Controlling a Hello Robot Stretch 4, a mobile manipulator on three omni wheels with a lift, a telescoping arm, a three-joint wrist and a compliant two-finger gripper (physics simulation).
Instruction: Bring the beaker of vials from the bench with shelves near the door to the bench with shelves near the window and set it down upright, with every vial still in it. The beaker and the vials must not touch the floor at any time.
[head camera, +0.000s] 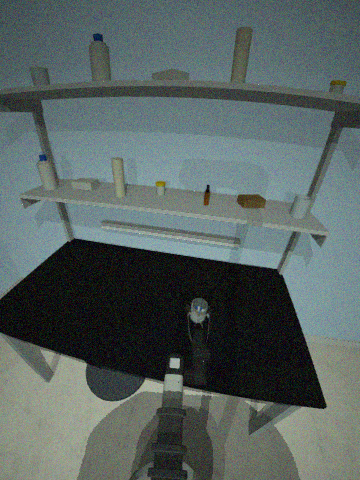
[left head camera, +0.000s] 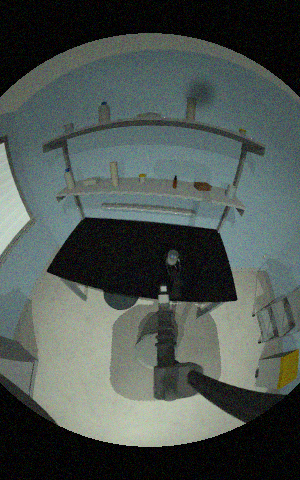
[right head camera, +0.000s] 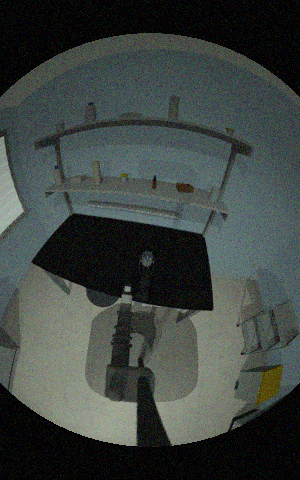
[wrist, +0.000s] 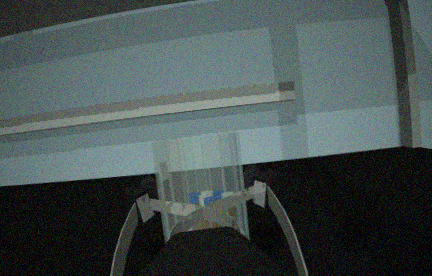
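Observation:
The clear beaker (head camera: 199, 306) (left head camera: 172, 256) (right head camera: 146, 257) (wrist: 202, 160) is upright over the right part of the black bench top (head camera: 125, 290) (left head camera: 110, 250) (right head camera: 100, 245) (wrist: 350, 215). Vials (wrist: 206, 197) with blue and white caps show inside it, low down; their exact number cannot be told. My gripper (head camera: 199, 316) (left head camera: 172, 261) (right head camera: 147, 262) (wrist: 202, 185) is shut on the beaker, with one fingertip at each side. The beaker's base is hidden behind the gripper body in the wrist view, so I cannot tell whether it touches the bench top.
A lower shelf (head camera: 140, 204) and an upper shelf (head camera: 200, 89) with bottles and boxes run behind the bench top. A rail (head camera: 170, 233) (wrist: 150, 108) is on the wall below them. A bright window (left head camera: 12, 200) (right head camera: 7, 185) is at the left. A dark round object (head camera: 112, 382) is under the front edge.

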